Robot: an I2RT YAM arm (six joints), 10 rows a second.
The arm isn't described. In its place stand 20 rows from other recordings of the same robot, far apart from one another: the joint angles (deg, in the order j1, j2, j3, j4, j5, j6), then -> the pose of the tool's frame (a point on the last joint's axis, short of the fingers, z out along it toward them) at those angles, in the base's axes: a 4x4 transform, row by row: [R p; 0 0 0 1], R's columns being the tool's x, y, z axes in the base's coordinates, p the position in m.
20.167, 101.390, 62.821, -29.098, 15.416, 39.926 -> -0.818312 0.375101 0.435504 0.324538; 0.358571 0.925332 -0.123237 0.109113; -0.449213 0.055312 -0.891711 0.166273; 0 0 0 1
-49.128, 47.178, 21.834, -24.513, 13.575, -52.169 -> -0.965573 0.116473 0.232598 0.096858; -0.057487 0.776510 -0.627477 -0.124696; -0.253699 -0.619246 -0.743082 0.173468; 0 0 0 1
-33.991, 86.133, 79.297, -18.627, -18.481, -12.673 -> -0.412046 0.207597 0.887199 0.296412; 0.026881 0.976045 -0.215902 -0.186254; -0.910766 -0.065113 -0.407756 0.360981; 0 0 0 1
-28.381, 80.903, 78.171, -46.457, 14.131, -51.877 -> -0.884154 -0.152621 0.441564 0.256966; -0.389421 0.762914 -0.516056 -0.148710; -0.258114 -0.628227 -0.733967 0.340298; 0 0 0 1
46.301, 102.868, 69.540, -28.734, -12.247, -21.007 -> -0.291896 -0.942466 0.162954 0.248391; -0.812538 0.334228 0.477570 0.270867; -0.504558 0.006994 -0.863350 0.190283; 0 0 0 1
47.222, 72.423, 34.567, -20.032, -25.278, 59.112 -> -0.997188 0.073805 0.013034 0.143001; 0.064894 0.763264 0.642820 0.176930; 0.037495 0.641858 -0.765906 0.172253; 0 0 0 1
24.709, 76.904, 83.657, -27.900, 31.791, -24.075 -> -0.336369 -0.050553 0.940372 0.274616; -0.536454 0.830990 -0.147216 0.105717; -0.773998 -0.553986 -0.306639 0.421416; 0 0 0 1
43.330, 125.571, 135.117, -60.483, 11.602, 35.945 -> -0.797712 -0.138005 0.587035 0.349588; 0.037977 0.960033 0.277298 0.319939; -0.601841 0.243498 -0.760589 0.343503; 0 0 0 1
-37.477, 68.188, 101.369, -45.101, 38.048, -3.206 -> -0.217219 0.947044 0.236482 0.140572; 0.111043 0.264668 -0.957925 -0.135423; -0.969786 -0.181819 -0.162654 0.521827; 0 0 0 1
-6.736, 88.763, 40.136, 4.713, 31.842, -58.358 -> -0.767502 -0.336117 0.545862 0.292106; -0.637598 0.488456 -0.595718 -0.053413; -0.066399 -0.805255 -0.589199 0.160945; 0 0 0 1
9.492, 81.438, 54.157, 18.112, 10.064, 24.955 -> -0.139210 0.073364 0.987542 0.330061; 0.397905 0.917347 -0.012058 0.048879; -0.906803 0.391270 -0.156895 0.298212; 0 0 0 1
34.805, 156.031, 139.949, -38.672, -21.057, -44.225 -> 0.009733 -0.971431 0.237124 0.464949; -0.785955 0.139174 0.602416 0.338786; -0.618207 -0.192232 -0.762147 0.122966; 0 0 0 1
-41.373, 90.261, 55.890, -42.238, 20.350, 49.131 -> 0.036654 0.997086 -0.066904 0.203562; 0.912530 -0.060686 -0.404483 -0.195791; -0.407365 -0.046226 -0.912095 0.184250; 0 0 0 1
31.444, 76.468, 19.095, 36.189, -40.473, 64.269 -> -0.956484 -0.118729 0.266538 0.188525; 0.218388 0.314509 0.923792 0.142361; -0.193509 0.941800 -0.274894 0.159658; 0 0 0 1
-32.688, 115.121, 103.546, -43.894, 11.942, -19.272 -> -0.861467 0.363111 0.355000 0.371236; 0.169122 0.864317 -0.473661 -0.246972; -0.478824 -0.348005 -0.805990 0.272495; 0 0 0 1
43.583, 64.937, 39.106, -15.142, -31.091, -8.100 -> -0.347259 -0.931015 0.112344 0.156625; -0.497066 0.284325 0.819808 0.174443; -0.795196 0.228843 -0.561510 0.231387; 0 0 0 1
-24.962, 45.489, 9.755, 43.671, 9.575, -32.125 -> -0.194693 0.545481 0.815197 0.157874; -0.487759 0.667216 -0.562952 -0.080022; -0.850991 -0.507222 0.136160 0.222448; 0 0 0 1
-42.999, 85.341, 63.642, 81.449, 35.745, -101.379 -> -0.878291 0.467688 -0.099364 0.205382; -0.268935 -0.655060 -0.706096 -0.219951; -0.395321 -0.593435 0.701110 0.430675; 0 0 0 1
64.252, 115.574, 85.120, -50.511, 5.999, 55.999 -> -0.976630 -0.141268 0.161980 0.173968; -0.127012 0.987315 0.095270 0.352142; -0.173384 0.072470 -0.982184 0.171135; 0 0 0 1
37.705, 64.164, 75.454, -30.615, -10.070, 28.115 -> -0.576213 -0.522879 0.628153 0.183200; 0.141024 0.693436 0.706583 0.149487; -0.805041 0.495727 -0.325828 0.421829; 0 0 0 1
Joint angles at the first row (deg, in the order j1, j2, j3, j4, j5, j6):
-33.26, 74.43, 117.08, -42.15, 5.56, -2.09
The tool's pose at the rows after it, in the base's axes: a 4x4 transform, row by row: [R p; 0 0 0 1], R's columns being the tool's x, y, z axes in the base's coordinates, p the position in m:
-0.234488 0.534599 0.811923 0.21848; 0.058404 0.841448 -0.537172 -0.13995; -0.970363 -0.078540 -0.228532 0.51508; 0 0 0 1
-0.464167 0.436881 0.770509 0.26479; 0.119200 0.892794 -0.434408 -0.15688; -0.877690 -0.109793 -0.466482 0.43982; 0 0 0 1
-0.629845 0.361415 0.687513 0.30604; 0.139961 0.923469 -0.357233 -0.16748; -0.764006 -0.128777 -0.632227 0.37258; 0 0 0 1
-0.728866 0.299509 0.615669 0.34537; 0.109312 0.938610 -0.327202 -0.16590; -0.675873 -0.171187 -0.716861 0.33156; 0 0 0 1
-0.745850 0.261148 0.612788 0.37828; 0.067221 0.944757 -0.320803 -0.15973; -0.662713 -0.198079 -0.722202 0.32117; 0 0 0 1
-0.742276 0.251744 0.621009 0.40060; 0.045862 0.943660 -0.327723 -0.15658; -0.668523 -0.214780 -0.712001 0.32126; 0 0 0 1
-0.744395 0.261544 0.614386 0.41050; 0.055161 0.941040 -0.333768 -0.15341; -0.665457 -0.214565 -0.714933 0.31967; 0 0 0 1
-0.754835 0.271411 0.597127 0.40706; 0.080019 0.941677 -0.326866 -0.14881; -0.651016 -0.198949 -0.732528 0.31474; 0 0 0 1
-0.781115 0.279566 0.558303 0.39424; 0.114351 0.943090 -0.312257 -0.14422; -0.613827 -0.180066 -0.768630 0.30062; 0 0 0 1
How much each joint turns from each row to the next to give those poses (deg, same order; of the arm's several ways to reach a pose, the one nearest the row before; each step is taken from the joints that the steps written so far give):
0.75, 3.54, -10.98, 0.81, -4.61, -2.31
1.72, 4.77, -9.85, 0.02, -2.16, -3.37
1.99, 7.28, -5.21, 1.07, 0.17, -2.64
3.30, 8.04, 1.30, 0.15, 2.78, -2.02
2.91, 6.12, 5.13, 0.46, 1.75, -0.56
1.64, 4.33, 5.40, -0.33, 1.33, 0.08
0.94, 2.05, 2.51, -0.80, 1.11, 1.14
0.44, -0.76, -1.72, -0.55, 0.27, 1.49
0.00, -2.41, -5.53, -0.04, -0.05, 1.37

